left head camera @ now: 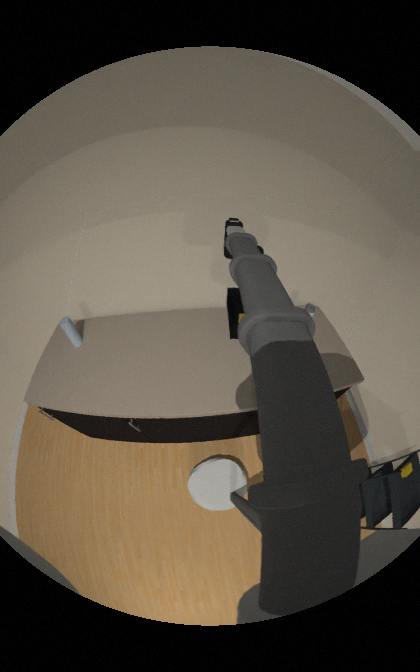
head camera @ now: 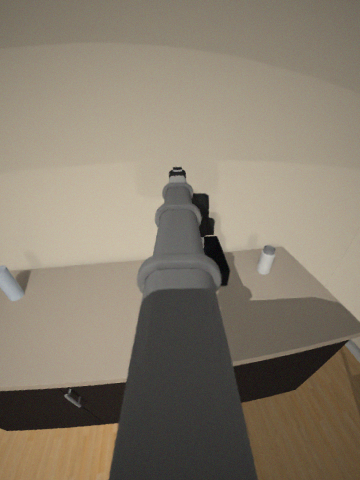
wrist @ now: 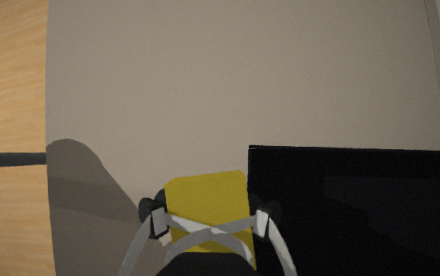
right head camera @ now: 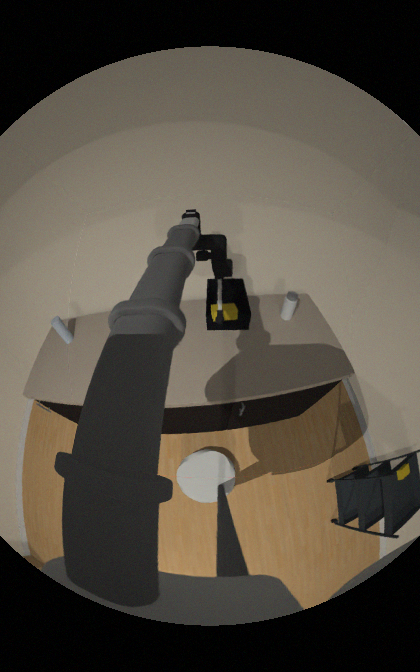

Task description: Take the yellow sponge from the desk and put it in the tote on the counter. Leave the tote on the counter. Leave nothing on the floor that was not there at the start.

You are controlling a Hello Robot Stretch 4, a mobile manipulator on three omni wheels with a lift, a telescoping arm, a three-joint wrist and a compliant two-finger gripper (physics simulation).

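Places are measured from the robot's base along level axes (x left, y back, z up), in metres.
Pixels of known places: gripper, fingertip midpoint: (wrist: 208,207).
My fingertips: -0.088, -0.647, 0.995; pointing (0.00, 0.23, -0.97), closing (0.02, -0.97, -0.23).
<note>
Behind a point stands the place of what it marks, as x, y, z.
The yellow sponge (left head camera: 241,318) (right head camera: 230,311) (wrist: 207,207) {-0.077, -0.658, 1.043} is between the two fingertips of my gripper (right head camera: 220,315) (wrist: 208,207) {-0.088, -0.647, 0.995}, which is shut on it and holds it above the counter. The black open tote (head camera: 216,261) {-0.210, -0.865, 0.885} (left head camera: 233,326) (right head camera: 228,325) (wrist: 350,149) {-0.029, -0.776, 0.983} stands on the counter (head camera: 65,330) {0.459, -0.460, 0.883} (left head camera: 150,365) (right head camera: 300,332) (wrist: 150,75) {0.071, -0.523, 0.883}. In the right head view the sponge overlaps the near part of the tote. In the wrist view it lies against the tote's left edge, so I cannot tell whether it is fully over the opening. The arm hides much of the tote in the head view.
A white cylinder (head camera: 266,260) {-0.430, -0.749, 0.978} (right head camera: 289,306) stands right of the tote. A pale blue cylinder (head camera: 11,284) {0.776, -0.619, 0.974} (left head camera: 71,332) (right head camera: 62,330) is at the counter's left. A white round object (left head camera: 215,484) (right head camera: 202,476) is on the floor. A dark rack (right head camera: 392,500) with a yellow patch is at the right.
</note>
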